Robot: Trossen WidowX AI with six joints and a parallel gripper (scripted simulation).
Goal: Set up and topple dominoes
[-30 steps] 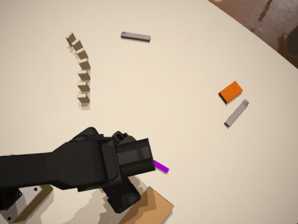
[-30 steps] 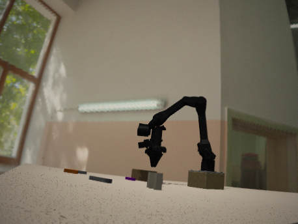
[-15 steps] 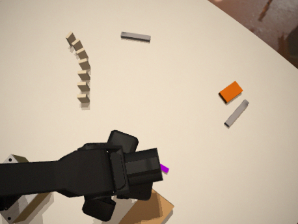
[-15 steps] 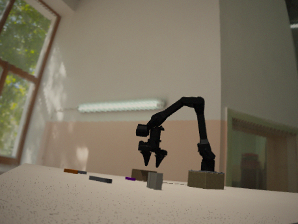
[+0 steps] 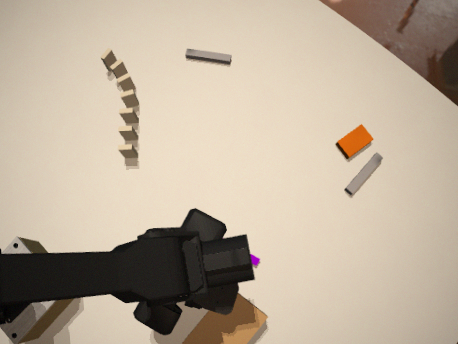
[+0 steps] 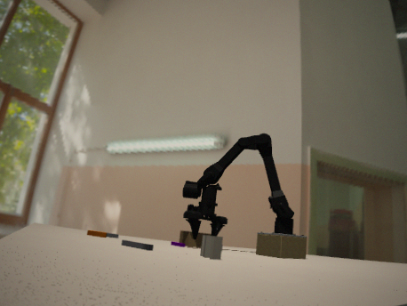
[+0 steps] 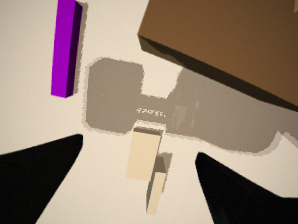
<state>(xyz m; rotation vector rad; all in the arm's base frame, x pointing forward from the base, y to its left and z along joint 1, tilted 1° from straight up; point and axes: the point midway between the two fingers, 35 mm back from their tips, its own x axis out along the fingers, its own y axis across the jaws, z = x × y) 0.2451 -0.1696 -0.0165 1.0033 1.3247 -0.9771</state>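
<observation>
Right now the purple bar is 90 mm ahead of my gripper tip, 40 mm to the right of it and 30 mm below it. Also, from my gripper tip: orange block: 390 mm ahead, 50 mm to the right, 20 mm below; then box: 110 mm to the right, 20 mm behind.
</observation>
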